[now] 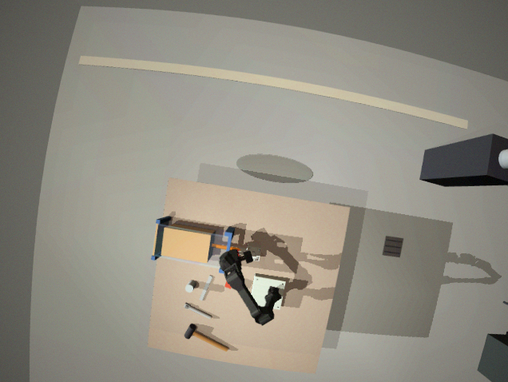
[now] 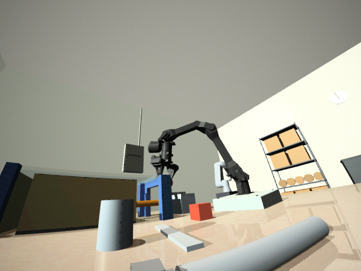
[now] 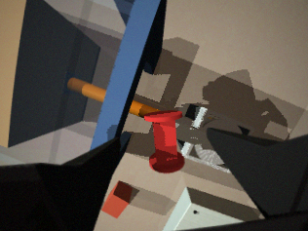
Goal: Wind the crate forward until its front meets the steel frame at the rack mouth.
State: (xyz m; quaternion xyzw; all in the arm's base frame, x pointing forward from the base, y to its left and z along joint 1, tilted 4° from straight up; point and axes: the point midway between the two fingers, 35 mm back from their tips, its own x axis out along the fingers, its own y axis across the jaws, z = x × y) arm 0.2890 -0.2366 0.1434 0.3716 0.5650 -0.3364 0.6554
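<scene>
The red knob is 2 cm below my gripper tip. From my gripper tip the other things lie so: winch crank handle (4 cm behind, 5 cm below); winch (12 cm behind, 2 cm to the right, 13 cm below); blue frame (6 cm ahead, 5 cm below).
</scene>
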